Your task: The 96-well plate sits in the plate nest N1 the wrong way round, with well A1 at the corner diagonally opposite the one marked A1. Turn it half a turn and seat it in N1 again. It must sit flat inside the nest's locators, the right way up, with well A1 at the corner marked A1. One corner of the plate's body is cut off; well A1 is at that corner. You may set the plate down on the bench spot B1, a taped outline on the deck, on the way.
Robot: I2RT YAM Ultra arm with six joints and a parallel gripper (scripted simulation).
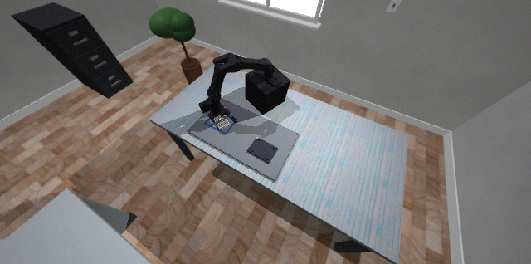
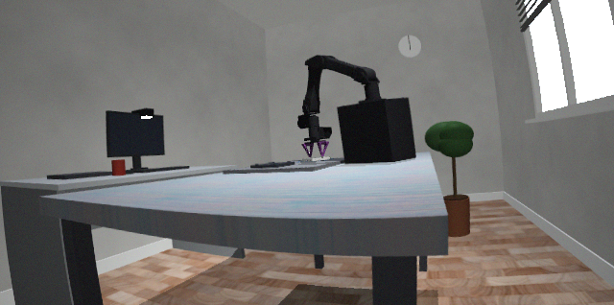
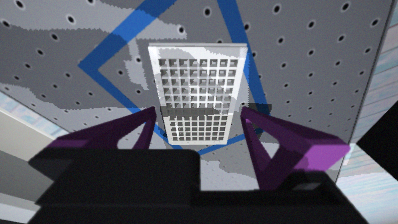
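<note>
Right now my hand is 20 mm above the white 96-well plate. Round my hand: dark plate nest N1 (380 mm to the left, 20 mm below, 10 mm behind).
</note>
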